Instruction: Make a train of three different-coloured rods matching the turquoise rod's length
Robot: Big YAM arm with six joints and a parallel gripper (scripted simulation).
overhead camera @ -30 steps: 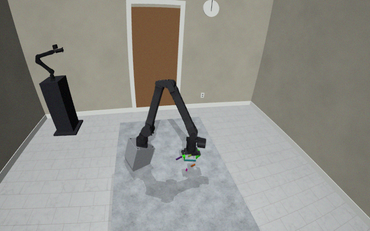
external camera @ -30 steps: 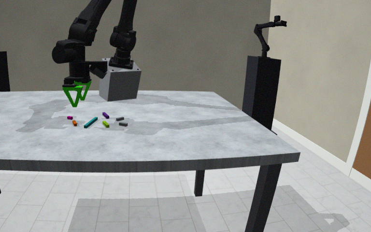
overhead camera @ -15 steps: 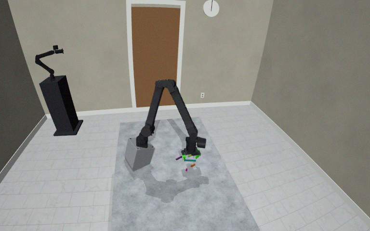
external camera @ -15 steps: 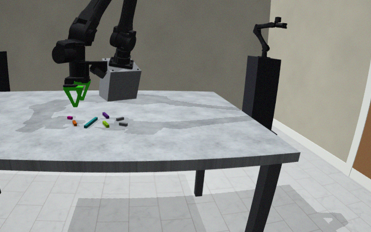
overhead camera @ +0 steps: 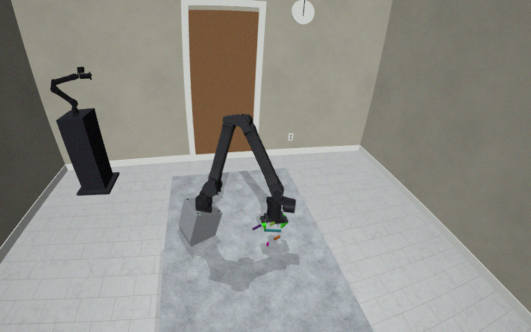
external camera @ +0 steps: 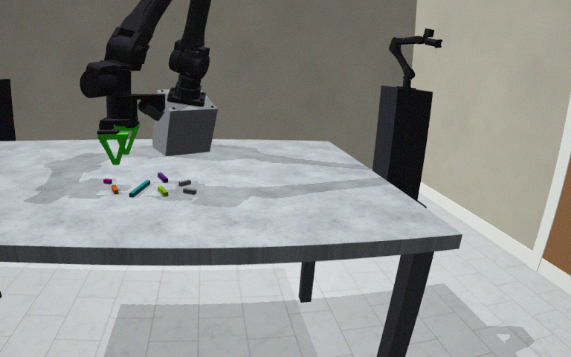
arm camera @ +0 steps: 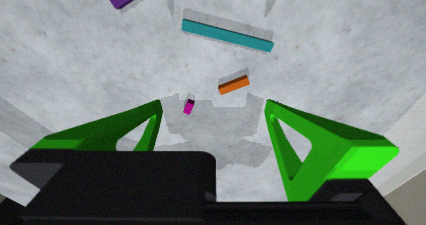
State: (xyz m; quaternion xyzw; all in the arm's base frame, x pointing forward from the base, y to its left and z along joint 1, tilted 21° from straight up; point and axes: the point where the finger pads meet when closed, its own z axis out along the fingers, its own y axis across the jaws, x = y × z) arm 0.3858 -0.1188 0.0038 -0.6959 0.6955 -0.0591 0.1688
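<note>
Right now my hand is 4 cm past the magenta rod, 5 cm to the left of it and 7 cm above it. Round my hand: turquoise rod 2 cm ahead, 5 cm to the left, 7 cm below; then orange rod 3 cm ahead, 1 cm to the right, 7 cm below; then lime rod 3 cm ahead, 10 cm to the left, 7 cm below.
</note>
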